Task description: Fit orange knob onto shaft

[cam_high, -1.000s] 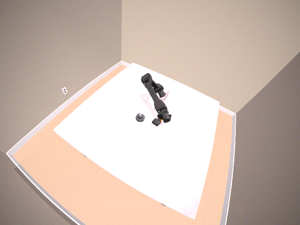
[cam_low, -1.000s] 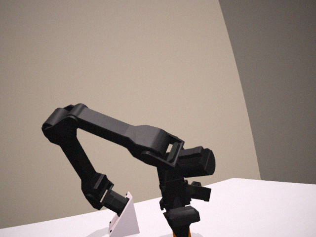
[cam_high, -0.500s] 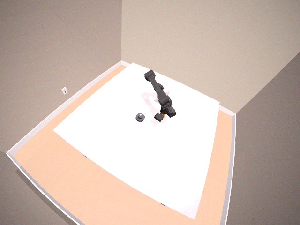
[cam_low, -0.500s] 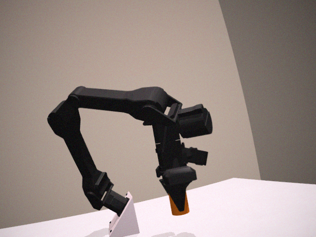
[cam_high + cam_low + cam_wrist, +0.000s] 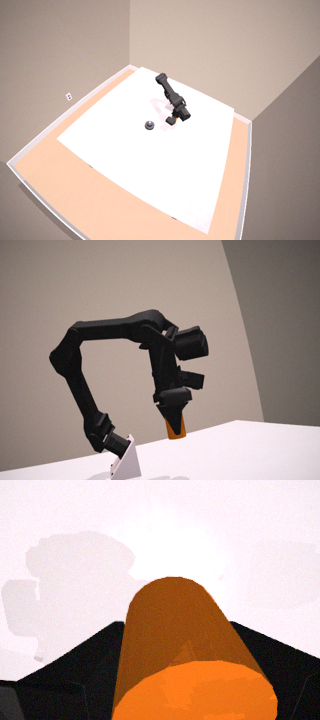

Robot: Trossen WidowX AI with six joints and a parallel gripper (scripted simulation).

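Now: gripper tip 3 cm below the orange knob. The rest, counted from my gripper tip: pedestal with silver shaft (5 cm ahead, 17 cm to the right, 11 cm below).
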